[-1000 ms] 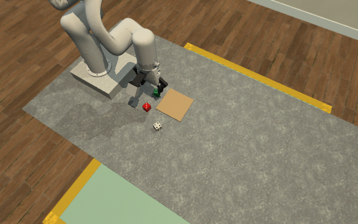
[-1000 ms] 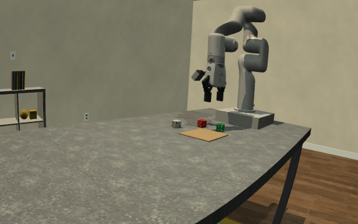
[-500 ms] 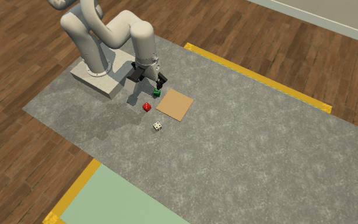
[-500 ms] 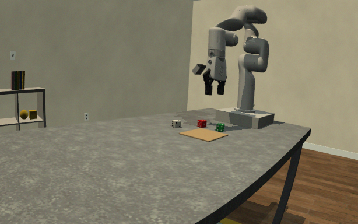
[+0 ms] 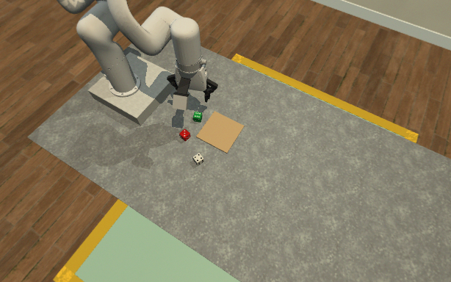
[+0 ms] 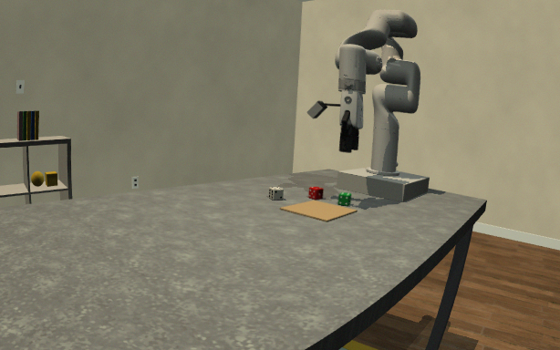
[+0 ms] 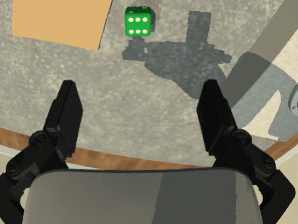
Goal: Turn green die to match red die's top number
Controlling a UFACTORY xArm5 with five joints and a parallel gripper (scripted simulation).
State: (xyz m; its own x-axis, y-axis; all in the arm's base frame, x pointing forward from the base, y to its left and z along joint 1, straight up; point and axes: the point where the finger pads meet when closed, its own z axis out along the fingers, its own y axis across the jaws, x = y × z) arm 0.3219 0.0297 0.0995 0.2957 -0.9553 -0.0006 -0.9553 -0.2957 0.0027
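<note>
Right now my hand is 140 mm above the green die. Round my hand: red die (140 mm below, 90 mm to the right); then tan mat (150 mm below, 110 mm ahead, 10 mm to the right); then white die (160 mm to the right, 140 mm below, 100 mm ahead).
</note>
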